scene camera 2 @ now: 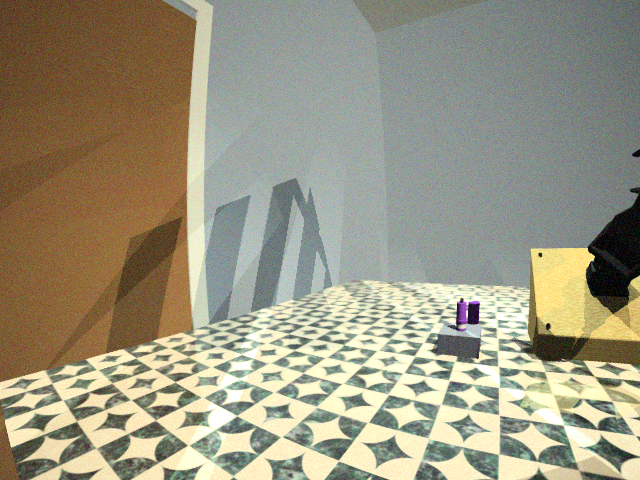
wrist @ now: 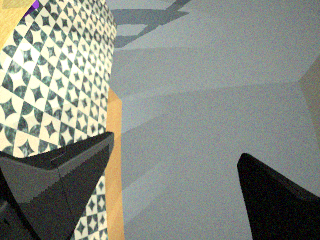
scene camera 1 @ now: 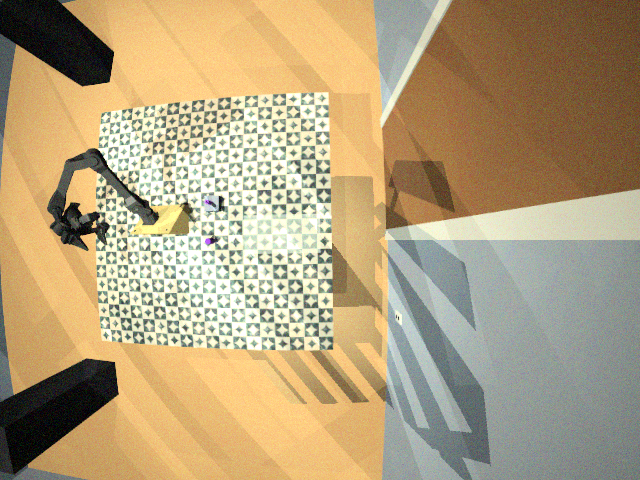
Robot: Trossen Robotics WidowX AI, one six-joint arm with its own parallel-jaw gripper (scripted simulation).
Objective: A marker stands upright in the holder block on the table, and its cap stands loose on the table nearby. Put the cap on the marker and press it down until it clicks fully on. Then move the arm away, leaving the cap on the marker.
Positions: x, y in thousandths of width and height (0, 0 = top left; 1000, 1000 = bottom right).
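Labels:
Distance of a grey holder block (scene camera 2: 715, 722): the block is 57 cm from the lens.

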